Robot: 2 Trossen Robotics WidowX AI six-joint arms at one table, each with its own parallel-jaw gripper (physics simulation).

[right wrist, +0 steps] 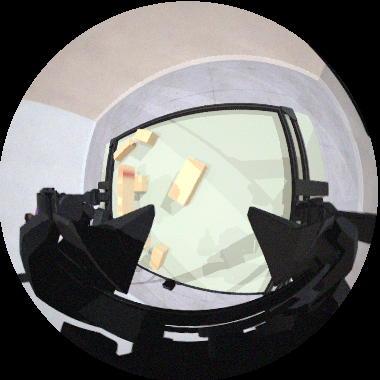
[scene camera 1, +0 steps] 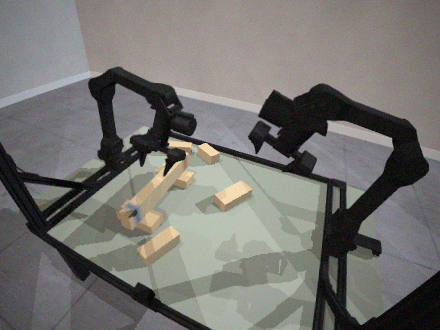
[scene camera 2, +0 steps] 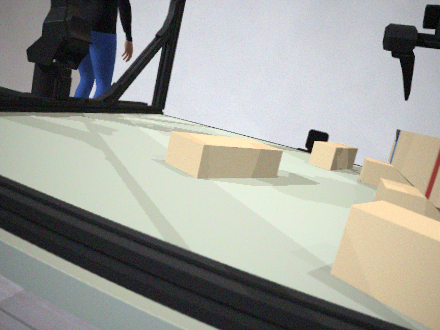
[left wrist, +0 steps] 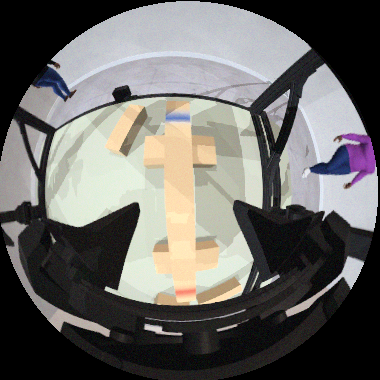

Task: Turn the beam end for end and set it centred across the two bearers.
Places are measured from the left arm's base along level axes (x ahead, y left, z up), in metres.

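Pixels of known places: left gripper, fingertip midpoint: (scene camera 1: 152, 171) (scene camera 2: 438, 104) (left wrist: 186, 205); right gripper, fingertip midpoint: (right wrist: 203, 210) (scene camera 1: 269, 161); left arm's base, link origin: (right wrist: 106, 196) (scene camera 1: 113, 166); right arm's base, link origin: (right wrist: 301, 210) (scene camera 1: 335, 249) (scene camera 2: 49, 98) (left wrist: 40, 210).
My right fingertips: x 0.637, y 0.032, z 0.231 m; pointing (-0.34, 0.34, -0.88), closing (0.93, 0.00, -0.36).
Ahead of a thing's pixels: the offset from my right fingertips to its top centre.
The long wooden beam {dx -0.354, dy -0.076, dz -0.150 m} (scene camera 1: 152, 191) (left wrist: 179, 190) (right wrist: 126, 195) lies across two short bearers, overhanging both at each end. Its blue-striped end is toward the lower left in scene camera 1, its red-striped end at the back. The nearer bearer {dx -0.358, dy -0.197, dz -0.213 m} (scene camera 1: 150, 221) (left wrist: 204, 151) and the farther bearer {dx -0.369, dy +0.044, dz -0.213 m} (scene camera 1: 186, 179) (left wrist: 207, 256) stick out on both sides under it. My left gripper (scene camera 1: 154, 169) (left wrist: 186, 205) is open and empty above the beam, its fingers apart on either side in the left wrist view. My right gripper (scene camera 1: 272, 160) (right wrist: 203, 210) is open and empty, high above the table's back edge.
Loose wooden blocks lie around: one {dx -0.230, dy -0.261, dz -0.207 m} (scene camera 1: 159, 245) (left wrist: 122, 131) near the nearer bearer, one {dx -0.110, dy +0.049, dz -0.213 m} (scene camera 1: 233, 196) (scene camera 2: 240, 161) (right wrist: 187, 181) toward mid-table, and two at the back, one {dx -0.317, dy +0.253, dz -0.204 m} (scene camera 1: 208, 153) (right wrist: 146, 136) beside the other {dx -0.474, dy +0.223, dz -0.207 m} (scene camera 1: 180, 146) (right wrist: 125, 149). Black rails border the table.
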